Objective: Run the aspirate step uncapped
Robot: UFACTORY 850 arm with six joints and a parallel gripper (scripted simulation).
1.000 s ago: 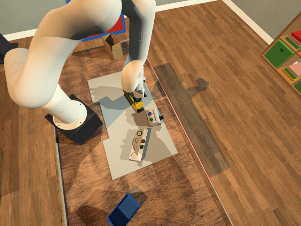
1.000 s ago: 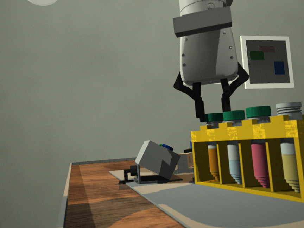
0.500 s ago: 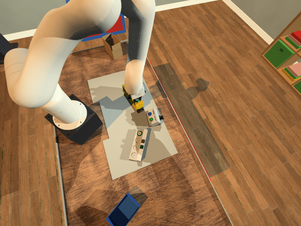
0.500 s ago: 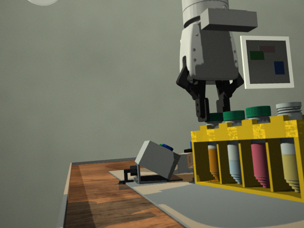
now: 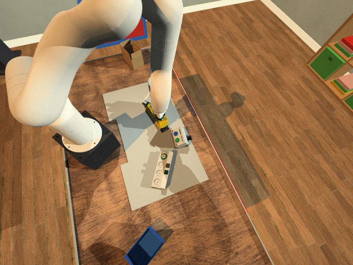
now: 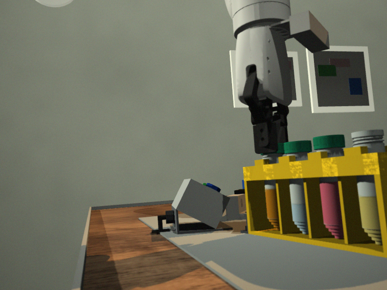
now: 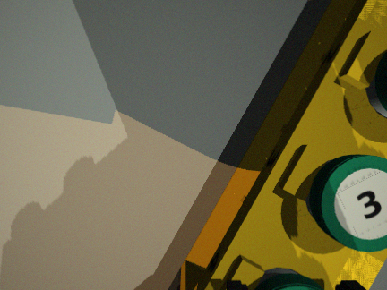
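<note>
The green cap lies 1 cm below my hand. From my hand the other things lie so: blue cycle key 11 cm to the right, 7 cm ahead, 6 cm below; grey key housing 13 cm to the right, 9 cm ahead, 8 cm below; green key 15 cm to the right, 7 cm ahead, 6 cm below.
</note>
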